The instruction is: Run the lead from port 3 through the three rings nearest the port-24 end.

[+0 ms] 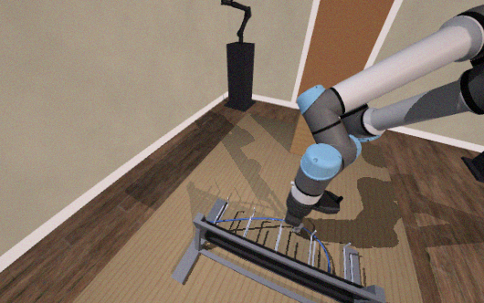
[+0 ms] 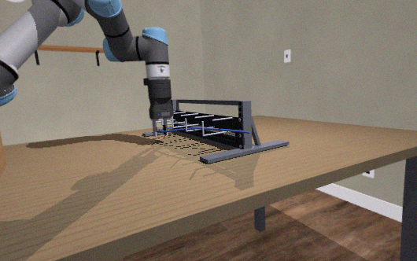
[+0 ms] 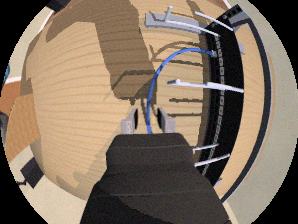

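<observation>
My gripper is now 15 cm short of the grey rack, 3 cm to the left of it and 2 cm below it.
</observation>
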